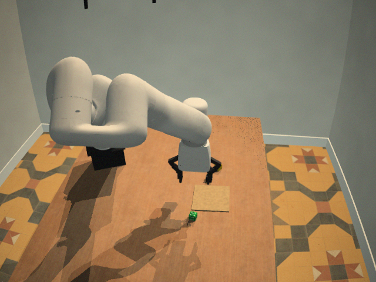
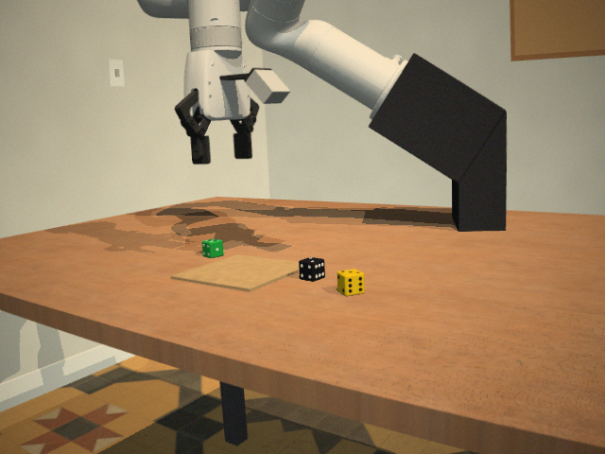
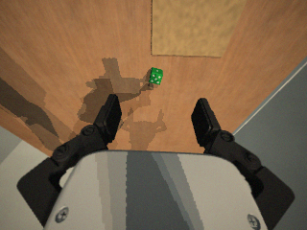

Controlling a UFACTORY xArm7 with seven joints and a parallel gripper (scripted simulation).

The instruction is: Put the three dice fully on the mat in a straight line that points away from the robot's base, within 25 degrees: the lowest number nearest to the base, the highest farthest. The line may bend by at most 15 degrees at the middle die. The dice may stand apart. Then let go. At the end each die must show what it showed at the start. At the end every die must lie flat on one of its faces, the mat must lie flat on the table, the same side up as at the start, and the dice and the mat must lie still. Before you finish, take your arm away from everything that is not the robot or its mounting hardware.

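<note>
My hand is 15 cm above the green die and 4 cm to the left of it. Also, from my hand: tan mat 16 cm below, 7 cm to the left, 6 cm ahead; then yellow die 25 cm to the left, 15 cm below, 9 cm ahead; then black die 18 cm to the left, 15 cm below, 5 cm ahead.
</note>
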